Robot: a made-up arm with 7 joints. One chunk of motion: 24 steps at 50 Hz.
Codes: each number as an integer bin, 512 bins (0 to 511) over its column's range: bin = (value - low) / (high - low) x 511, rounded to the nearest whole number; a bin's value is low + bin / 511 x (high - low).
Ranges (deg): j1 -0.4..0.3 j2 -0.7..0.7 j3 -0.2..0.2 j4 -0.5..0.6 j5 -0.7..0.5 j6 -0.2..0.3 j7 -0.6..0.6
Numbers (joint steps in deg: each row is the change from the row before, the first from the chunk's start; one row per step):
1: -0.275 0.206 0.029 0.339 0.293 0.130 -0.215
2: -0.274 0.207 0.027 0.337 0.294 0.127 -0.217
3: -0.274 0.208 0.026 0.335 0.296 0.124 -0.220
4: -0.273 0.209 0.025 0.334 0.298 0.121 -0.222
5: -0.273 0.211 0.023 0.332 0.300 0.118 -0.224
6: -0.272 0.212 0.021 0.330 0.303 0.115 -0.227
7: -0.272 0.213 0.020 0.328 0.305 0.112 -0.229
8: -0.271 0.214 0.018 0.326 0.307 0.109 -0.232
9: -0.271 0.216 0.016 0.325 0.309 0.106 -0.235
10: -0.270 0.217 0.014 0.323 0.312 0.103 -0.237
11: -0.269 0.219 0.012 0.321 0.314 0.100 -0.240
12: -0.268 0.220 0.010 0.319 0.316 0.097 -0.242
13: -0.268 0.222 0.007 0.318 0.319 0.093 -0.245
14: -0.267 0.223 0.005 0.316 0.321 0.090 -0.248
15: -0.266 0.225 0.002 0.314 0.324 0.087 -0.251
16: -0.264 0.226 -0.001 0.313 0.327 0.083 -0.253
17: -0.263 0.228 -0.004 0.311 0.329 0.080 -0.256
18: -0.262 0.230 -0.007 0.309 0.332 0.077 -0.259
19: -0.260 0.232 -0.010 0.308 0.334 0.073 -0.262
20: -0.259 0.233 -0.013 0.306 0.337 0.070 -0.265
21: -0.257 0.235 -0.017 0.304 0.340 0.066 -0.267
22: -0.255 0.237 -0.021 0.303 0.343 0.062 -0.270
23: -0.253 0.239 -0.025 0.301 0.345 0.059 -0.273
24: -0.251 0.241 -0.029 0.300 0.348 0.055 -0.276
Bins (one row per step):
1: 91 331 293 390 423 337 164
2: 92 331 290 389 423 334 163
3: 92 331 289 388 424 331 162
4: 93 332 287 387 425 328 161
5: 93 333 285 387 426 325 160
6: 93 333 282 386 427 322 159
7: 93 333 281 385 428 319 158
8: 94 334 278 384 429 316 157
9: 94 334 276 383 430 313 155
10: 95 335 273 382 431 310 155
11: 96 335 271 381 432 307 153
12: 96 336 268 380 433 304 152
13: 96 337 264 380 434 299 151
14: 97 337 262 379 435 296 150
15: 98 338 258 378 436 293 149
16: 99 338 254 378 437 289 148
17: 100 339 250 377 438 286 146
18: 101 339 247 376 439 283 145
19: 102 340 243 375 440 279 144
20: 103 341 239 374 442 276 143
21: 104 341 234 373 443 272 142
22: 106 342 229 373 444 268 141
23: 107 343 224 372 445 265 139
24: 109 343 218 372 446 261 138

